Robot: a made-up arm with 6 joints. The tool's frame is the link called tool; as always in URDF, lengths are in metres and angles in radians. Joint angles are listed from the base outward.
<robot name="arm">
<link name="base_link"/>
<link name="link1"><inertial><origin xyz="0.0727 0.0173 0.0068"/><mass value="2.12"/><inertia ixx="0.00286" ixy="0" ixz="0" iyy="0.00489" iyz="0" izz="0.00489"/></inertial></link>
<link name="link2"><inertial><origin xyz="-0.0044 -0.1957 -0.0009"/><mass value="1.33"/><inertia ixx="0.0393" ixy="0" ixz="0" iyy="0.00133" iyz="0" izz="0.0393"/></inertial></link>
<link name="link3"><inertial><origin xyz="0.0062 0.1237 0.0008"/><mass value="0.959"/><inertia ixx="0.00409" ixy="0" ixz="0" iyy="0.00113" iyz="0" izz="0.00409"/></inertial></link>
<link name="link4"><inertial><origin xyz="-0.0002 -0.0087 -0.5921"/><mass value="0.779"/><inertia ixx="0.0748" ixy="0" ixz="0" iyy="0.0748" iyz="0" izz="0.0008"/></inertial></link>
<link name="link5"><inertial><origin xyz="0.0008 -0.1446 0.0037"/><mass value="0.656"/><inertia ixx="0.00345" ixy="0" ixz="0" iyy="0.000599" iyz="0" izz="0.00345"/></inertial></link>
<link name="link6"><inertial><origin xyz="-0.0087 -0.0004 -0.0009"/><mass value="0.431"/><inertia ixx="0.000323" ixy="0" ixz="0" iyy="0.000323" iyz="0" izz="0.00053"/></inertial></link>
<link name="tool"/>
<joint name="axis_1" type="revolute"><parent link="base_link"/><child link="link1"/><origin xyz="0 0 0.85"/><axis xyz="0 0 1"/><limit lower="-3.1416" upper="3.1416"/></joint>
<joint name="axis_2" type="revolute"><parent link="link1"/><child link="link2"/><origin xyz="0.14 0 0" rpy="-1.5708 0 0"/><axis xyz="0 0 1"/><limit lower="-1.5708" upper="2.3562"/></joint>
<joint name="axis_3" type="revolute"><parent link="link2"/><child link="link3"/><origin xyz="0 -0.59 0" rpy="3.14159 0 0"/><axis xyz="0 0 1"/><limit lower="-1.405" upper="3.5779"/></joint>
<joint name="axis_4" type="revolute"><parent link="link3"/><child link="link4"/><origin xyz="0 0.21 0" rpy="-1.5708 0 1.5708"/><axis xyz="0 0 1"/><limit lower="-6.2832" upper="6.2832"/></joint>
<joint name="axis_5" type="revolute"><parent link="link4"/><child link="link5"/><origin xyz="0 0 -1.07" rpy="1.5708 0 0"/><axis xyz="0 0 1"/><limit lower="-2.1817" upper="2.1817"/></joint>
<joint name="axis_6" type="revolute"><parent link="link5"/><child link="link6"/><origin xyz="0 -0.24 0" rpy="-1.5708 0 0"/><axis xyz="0 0 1"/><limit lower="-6.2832" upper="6.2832"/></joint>
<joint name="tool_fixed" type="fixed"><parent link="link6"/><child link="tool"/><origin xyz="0 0 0" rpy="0 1.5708 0"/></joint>
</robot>
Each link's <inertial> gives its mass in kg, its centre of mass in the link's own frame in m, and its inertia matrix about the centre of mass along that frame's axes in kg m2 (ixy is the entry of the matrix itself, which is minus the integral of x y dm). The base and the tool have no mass. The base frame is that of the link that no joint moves.
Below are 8 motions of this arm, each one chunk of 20 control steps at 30 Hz.
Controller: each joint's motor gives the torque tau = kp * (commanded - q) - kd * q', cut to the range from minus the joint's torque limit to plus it. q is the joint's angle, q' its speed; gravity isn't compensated. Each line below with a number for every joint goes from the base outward.
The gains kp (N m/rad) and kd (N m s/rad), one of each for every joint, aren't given. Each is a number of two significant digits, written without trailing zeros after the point. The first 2 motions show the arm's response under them.
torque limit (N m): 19 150 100 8 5.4 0.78
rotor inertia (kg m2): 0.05 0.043 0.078 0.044 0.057 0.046
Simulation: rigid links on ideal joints. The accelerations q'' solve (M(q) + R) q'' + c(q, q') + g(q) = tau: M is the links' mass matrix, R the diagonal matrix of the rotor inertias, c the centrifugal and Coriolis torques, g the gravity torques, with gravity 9.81 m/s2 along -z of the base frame. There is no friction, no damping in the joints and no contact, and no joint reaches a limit. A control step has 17 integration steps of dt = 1/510 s. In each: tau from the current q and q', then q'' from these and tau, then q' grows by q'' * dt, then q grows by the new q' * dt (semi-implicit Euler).
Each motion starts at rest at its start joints. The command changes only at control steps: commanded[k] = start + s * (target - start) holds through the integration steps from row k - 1 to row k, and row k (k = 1, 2, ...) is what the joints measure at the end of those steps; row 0 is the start. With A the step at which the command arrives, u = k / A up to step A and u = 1 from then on. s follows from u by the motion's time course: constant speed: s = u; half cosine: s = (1 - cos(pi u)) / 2; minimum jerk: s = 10 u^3 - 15 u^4 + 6 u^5; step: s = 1 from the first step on.
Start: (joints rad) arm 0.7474 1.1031 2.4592 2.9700 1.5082 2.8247
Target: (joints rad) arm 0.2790 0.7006 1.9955 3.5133 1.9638 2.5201
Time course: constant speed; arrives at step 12
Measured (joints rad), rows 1 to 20:
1: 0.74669 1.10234 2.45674 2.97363 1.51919 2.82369
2: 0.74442 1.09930 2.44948 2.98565 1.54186 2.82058
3: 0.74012 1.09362 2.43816 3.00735 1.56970 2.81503
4: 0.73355 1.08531 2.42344 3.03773 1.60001 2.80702
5: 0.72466 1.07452 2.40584 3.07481 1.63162 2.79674
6: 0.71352 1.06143 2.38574 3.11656 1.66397 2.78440
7: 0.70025 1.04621 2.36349 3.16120 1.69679 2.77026
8: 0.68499 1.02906 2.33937 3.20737 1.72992 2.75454
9: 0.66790 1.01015 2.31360 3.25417 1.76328 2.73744
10: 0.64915 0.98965 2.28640 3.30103 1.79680 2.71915
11: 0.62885 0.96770 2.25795 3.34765 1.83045 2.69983
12: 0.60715 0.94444 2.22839 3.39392 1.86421 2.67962
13: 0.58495 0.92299 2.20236 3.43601 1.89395 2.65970
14: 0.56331 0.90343 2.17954 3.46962 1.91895 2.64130
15: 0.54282 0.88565 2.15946 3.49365 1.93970 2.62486
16: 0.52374 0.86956 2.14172 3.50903 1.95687 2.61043
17: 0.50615 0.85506 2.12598 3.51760 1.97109 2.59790
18: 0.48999 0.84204 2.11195 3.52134 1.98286 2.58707
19: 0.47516 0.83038 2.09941 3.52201 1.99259 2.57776
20: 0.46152 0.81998 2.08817 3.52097 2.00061 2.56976
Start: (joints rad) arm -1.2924 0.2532 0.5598 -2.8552 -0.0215 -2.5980
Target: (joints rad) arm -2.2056 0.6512 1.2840 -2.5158 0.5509 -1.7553
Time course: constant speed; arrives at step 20
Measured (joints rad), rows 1 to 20:
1: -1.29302 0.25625 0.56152 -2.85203 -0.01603 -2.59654
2: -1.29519 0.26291 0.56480 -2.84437 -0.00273 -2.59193
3: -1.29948 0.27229 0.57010 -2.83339 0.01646 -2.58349
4: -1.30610 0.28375 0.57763 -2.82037 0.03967 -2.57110
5: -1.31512 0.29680 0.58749 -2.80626 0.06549 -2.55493
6: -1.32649 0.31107 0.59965 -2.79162 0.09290 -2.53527
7: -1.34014 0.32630 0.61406 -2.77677 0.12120 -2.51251
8: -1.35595 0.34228 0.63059 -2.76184 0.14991 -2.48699
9: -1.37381 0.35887 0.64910 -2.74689 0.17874 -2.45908
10: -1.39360 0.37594 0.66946 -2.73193 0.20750 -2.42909
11: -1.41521 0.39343 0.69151 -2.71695 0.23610 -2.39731
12: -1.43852 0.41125 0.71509 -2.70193 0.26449 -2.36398
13: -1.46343 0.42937 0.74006 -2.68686 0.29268 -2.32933
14: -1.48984 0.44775 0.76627 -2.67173 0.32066 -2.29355
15: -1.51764 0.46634 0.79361 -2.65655 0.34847 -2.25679
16: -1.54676 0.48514 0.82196 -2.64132 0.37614 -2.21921
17: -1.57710 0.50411 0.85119 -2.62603 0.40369 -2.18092
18: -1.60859 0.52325 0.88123 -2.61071 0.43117 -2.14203
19: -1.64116 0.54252 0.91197 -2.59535 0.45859 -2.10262
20: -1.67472 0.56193 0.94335 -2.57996 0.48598 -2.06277
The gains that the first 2 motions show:
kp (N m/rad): 97 410 230 20 19 3.8
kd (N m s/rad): 49 120 69 1.9 3.7 1
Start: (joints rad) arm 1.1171 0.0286 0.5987 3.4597 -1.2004 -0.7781
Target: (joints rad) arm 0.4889 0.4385 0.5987 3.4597 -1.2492 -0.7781
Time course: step
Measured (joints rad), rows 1 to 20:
1: 1.10803 0.05335 0.61734 3.46669 -1.23212 -0.77745
2: 1.08444 0.08572 0.62442 3.48181 -1.26715 -0.77611
3: 1.05298 0.12094 0.62389 3.49686 -1.28665 -0.77470
4: 1.02078 0.15683 0.61871 3.50496 -1.29190 -0.77363
5: 0.98946 0.19188 0.61095 3.50911 -1.28790 -0.77305
6: 0.95938 0.22511 0.60195 3.51156 -1.27891 -0.77288
7: 0.93063 0.25600 0.59261 3.51315 -1.26781 -0.77302
8: 0.90323 0.28429 0.58345 3.51406 -1.25637 -0.77335
9: 0.87715 0.30994 0.57483 3.51424 -1.24559 -0.77380
10: 0.85233 0.33300 0.56692 3.51368 -1.23597 -0.77430
11: 0.82875 0.35358 0.55983 3.51243 -1.22774 -0.77481
12: 0.80636 0.37187 0.55358 3.51061 -1.22090 -0.77531
13: 0.78513 0.38804 0.54814 3.50838 -1.21541 -0.77578
14: 0.76502 0.40229 0.54347 3.50591 -1.21113 -0.77621
15: 0.74602 0.41482 0.53951 3.50335 -1.20791 -0.77660
16: 0.72808 0.42580 0.53619 3.50083 -1.20560 -0.77695
17: 0.71119 0.43541 0.53344 3.49846 -1.20405 -0.77726
18: 0.69531 0.44380 0.53118 3.49631 -1.20314 -0.77752
19: 0.68040 0.45113 0.52935 3.49441 -1.20273 -0.77775
20: 0.66644 0.45751 0.52789 3.49279 -1.20272 -0.77794

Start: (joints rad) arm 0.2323 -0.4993 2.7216 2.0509 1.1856 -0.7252
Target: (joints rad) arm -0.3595 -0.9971 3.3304 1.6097 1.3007 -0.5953
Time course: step
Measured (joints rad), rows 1 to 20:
1: 0.22678 -0.52151 2.73698 2.08649 1.20792 -0.72254
2: 0.21247 -0.56207 2.78113 2.11911 1.22653 -0.71548
3: 0.19302 -0.60909 2.83296 2.06782 1.22585 -0.70506
4: 0.16687 -0.65731 2.88638 1.95510 1.20964 -0.69261
5: 0.13498 -0.70434 2.93908 1.82485 1.18894 -0.67912
6: 0.10033 -0.74848 2.98955 1.70283 1.17204 -0.66554
7: 0.06560 -0.78868 3.03667 1.60317 1.16253 -0.65263
8: 0.03259 -0.82438 3.07959 1.53085 1.16035 -0.64094
9: 0.00215 -0.85547 3.11773 1.48470 1.16357 -0.63073
10: -0.02556 -0.88212 3.15093 1.46029 1.16989 -0.62206
11: -0.05070 -0.90477 3.17936 1.45215 1.17742 -0.61485
12: -0.07356 -0.92390 3.20341 1.45509 1.18491 -0.60896
13: -0.09439 -0.94005 3.22361 1.46475 1.19166 -0.60423
14: -0.11341 -0.95369 3.24051 1.47781 1.19735 -0.60045
15: -0.13082 -0.96524 3.25464 1.49192 1.20192 -0.59748
16: -0.14681 -0.97507 3.26648 1.50558 1.20545 -0.59516
17: -0.16152 -0.98347 3.27643 1.51795 1.20808 -0.59335
18: -0.17510 -0.99069 3.28483 1.52862 1.20999 -0.59195
19: -0.18765 -0.99690 3.29195 1.53755 1.21134 -0.59087
20: -0.19928 -1.00228 3.29802 1.54483 1.21225 -0.59005

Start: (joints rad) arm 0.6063 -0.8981 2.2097 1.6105 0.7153 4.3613
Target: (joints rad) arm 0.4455 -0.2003 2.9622 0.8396 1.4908 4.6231
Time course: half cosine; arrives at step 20
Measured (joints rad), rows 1 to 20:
1: 0.60631 -0.90035 2.21141 1.60991 0.71582 4.36135
2: 0.60632 -0.90373 2.21734 1.60146 0.71709 4.36167
3: 0.60631 -0.90628 2.22698 1.58285 0.72045 4.36253
4: 0.60619 -0.90670 2.24019 1.55542 0.72721 4.36420
5: 0.60587 -0.90404 2.25691 1.52080 0.73842 4.36694
6: 0.60520 -0.89768 2.27714 1.48019 0.75485 4.37096
7: 0.60404 -0.88721 2.30079 1.43447 0.77691 4.37640
8: 0.60226 -0.87246 2.32776 1.38438 0.80471 4.38336
9: 0.59974 -0.85344 2.35786 1.33070 0.83806 4.39185
10: 0.59639 -0.83037 2.39080 1.27432 0.87651 4.40183
11: 0.59218 -0.80360 2.42624 1.21628 0.91940 4.41318
12: 0.58710 -0.77363 2.46376 1.15772 0.96588 4.42576
13: 0.58123 -0.74106 2.50283 1.09985 1.01497 4.43934
14: 0.57467 -0.70657 2.54290 1.04391 1.06560 4.45369
15: 0.56760 -0.67093 2.58332 0.99109 1.11664 4.46852
16: 0.56021 -0.63492 2.62343 0.94250 1.16693 4.48353
17: 0.55270 -0.59935 2.66250 0.89918 1.21534 4.49839
18: 0.54528 -0.56502 2.69981 0.86201 1.26077 4.51280
19: 0.53813 -0.53271 2.73466 0.83177 1.30220 4.52642
20: 0.53142 -0.50314 2.76637 0.80909 1.33868 4.53896

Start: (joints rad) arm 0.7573 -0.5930 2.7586 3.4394 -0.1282 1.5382
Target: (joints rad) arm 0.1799 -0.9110 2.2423 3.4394 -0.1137 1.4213
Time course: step
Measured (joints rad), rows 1 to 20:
1: 0.75321 -0.62891 2.71468 3.43630 -0.13683 1.53337
2: 0.74146 -0.66637 2.67061 3.43156 -0.14065 1.52350
3: 0.72268 -0.70022 2.63166 3.42739 -0.14401 1.51182
4: 0.69770 -0.73073 2.59710 3.42454 -0.14796 1.49997
5: 0.66937 -0.75815 2.56638 3.42375 -0.15338 1.48871
6: 0.63988 -0.78277 2.53909 3.42443 -0.15965 1.47841
7: 0.61049 -0.80488 2.51486 3.42575 -0.16611 1.46920
8: 0.58186 -0.82472 2.49335 3.42715 -0.17231 1.46109
9: 0.55440 -0.84251 2.47424 3.42836 -0.17802 1.45402
10: 0.52830 -0.85844 2.45726 3.42929 -0.18316 1.44789
11: 0.50365 -0.87271 2.44216 3.42995 -0.18767 1.44261
12: 0.48047 -0.88547 2.42871 3.43038 -0.19157 1.43808
13: 0.45875 -0.89687 2.41672 3.43064 -0.19489 1.43420
14: 0.43846 -0.90706 2.40603 3.43076 -0.19769 1.43088
15: 0.41952 -0.91615 2.39649 3.43079 -0.20001 1.42805
16: 0.40188 -0.92427 2.38797 3.43075 -0.20192 1.42564
17: 0.38547 -0.93150 2.38036 3.43067 -0.20347 1.42359
18: 0.37022 -0.93796 2.37355 3.43056 -0.20470 1.42184
19: 0.35605 -0.94370 2.36746 3.43044 -0.20568 1.42036
20: 0.34290 -0.94883 2.36201 3.43031 -0.20643 1.41911

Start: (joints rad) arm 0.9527 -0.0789 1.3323 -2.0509 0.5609 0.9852
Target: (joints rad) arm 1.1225 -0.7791 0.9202 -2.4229 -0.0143 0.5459
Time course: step
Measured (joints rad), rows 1 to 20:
1: 0.96361 -0.13076 1.26770 -2.11884 0.54280 0.97692
2: 0.97458 -0.18863 1.21669 -2.23557 0.49825 0.95317
3: 0.98469 -0.24589 1.17699 -2.32787 0.43653 0.91680
4: 0.99371 -0.30112 1.14597 -2.38460 0.37347 0.87567
5: 1.00183 -0.35361 1.12172 -2.41325 0.31451 0.83462
6: 1.00925 -0.40288 1.10262 -2.42467 0.26106 0.79608
7: 1.01614 -0.44860 1.08739 -2.42745 0.21331 0.76113
8: 1.02257 -0.49061 1.07502 -2.42678 0.17115 0.73009
9: 1.02858 -0.52890 1.06475 -2.42530 0.13434 0.70288
10: 1.03424 -0.56356 1.05603 -2.42408 0.10258 0.67925
11: 1.03956 -0.59476 1.04845 -2.42340 0.07545 0.65885
12: 1.04458 -0.62271 1.04173 -2.42320 0.05253 0.64133
13: 1.04933 -0.64765 1.03567 -2.42333 0.03335 0.62632
14: 1.05381 -0.66984 1.03013 -2.42364 0.01745 0.61351
15: 1.05805 -0.68953 1.02500 -2.42402 0.00440 0.60260
16: 1.06206 -0.70695 1.02023 -2.42440 -0.00621 0.59333
17: 1.06584 -0.72235 1.01576 -2.42472 -0.01475 0.58547
18: 1.06942 -0.73593 1.01156 -2.42498 -0.02154 0.57881
19: 1.07279 -0.74790 1.00761 -2.42516 -0.02688 0.57317
20: 1.07597 -0.75843 1.00389 -2.42529 -0.03101 0.56842

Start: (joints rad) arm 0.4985 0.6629 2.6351 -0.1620 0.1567 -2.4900
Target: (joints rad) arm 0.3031 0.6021 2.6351 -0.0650 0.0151 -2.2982
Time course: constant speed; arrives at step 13
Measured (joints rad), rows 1 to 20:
1: 0.49771 0.66390 2.63797 -0.16072 0.15725 -2.48949
2: 0.49601 0.66386 2.64167 -0.15739 0.15914 -2.48788
3: 0.49345 0.66286 2.64560 -0.15243 0.16085 -2.48492
4: 0.49008 0.66112 2.64956 -0.14637 0.16174 -2.48057
5: 0.48596 0.65884 2.65341 -0.13964 0.16152 -2.47489
6: 0.48113 0.65613 2.65707 -0.13253 0.16008 -2.46798
7: 0.47563 0.65309 2.66048 -0.12523 0.15743 -2.45998
8: 0.46952 0.64979 2.66364 -0.11783 0.15362 -2.45102
9: 0.46283 0.64628 2.66653 -0.11039 0.14873 -2.44123
10: 0.45560 0.64260 2.66916 -0.10294 0.14289 -2.43072
11: 0.44787 0.63876 2.67155 -0.09549 0.13620 -2.41959
12: 0.43966 0.63481 2.67372 -0.08804 0.12877 -2.40792
13: 0.43101 0.63074 2.67568 -0.08060 0.12070 -2.39581
14: 0.42272 0.62692 2.67759 -0.07426 0.11332 -2.38384
15: 0.41496 0.62345 2.67939 -0.06978 0.10722 -2.37273
16: 0.40771 0.62031 2.68104 -0.06692 0.10224 -2.36275
17: 0.40092 0.61749 2.68254 -0.06518 0.09814 -2.35399
18: 0.39458 0.61496 2.68390 -0.06417 0.09474 -2.34639
19: 0.38865 0.61270 2.68511 -0.06360 0.09190 -2.33985
20: 0.38311 0.61069 2.68619 -0.06329 0.08950 -2.33424

